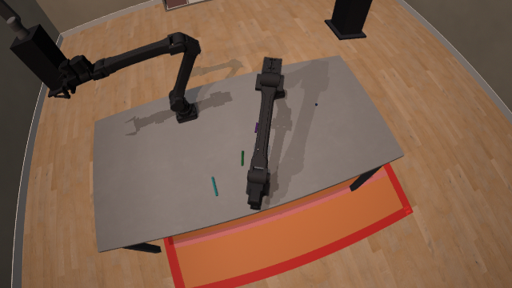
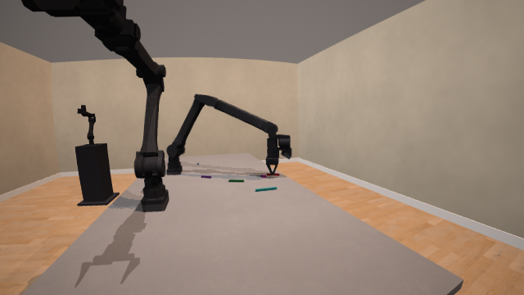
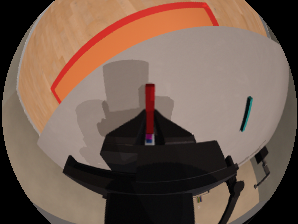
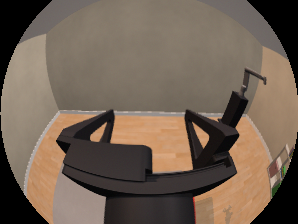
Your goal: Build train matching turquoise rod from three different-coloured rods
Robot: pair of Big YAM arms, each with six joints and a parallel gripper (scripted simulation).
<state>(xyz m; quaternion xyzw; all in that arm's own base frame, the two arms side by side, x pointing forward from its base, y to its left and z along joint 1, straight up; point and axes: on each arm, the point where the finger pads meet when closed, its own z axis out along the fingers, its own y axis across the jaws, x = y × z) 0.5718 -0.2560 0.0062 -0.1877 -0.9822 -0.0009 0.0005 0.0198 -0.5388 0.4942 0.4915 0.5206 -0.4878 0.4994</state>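
The red rod is 1 cm below my left hand. Also, from my left hand: turquoise rod 10 cm behind, 20 cm to the right, 2 cm below; magenta rod 4 cm behind, 2 cm to the left, 2 cm below; green rod 21 cm behind, 2 cm to the right, 2 cm below.
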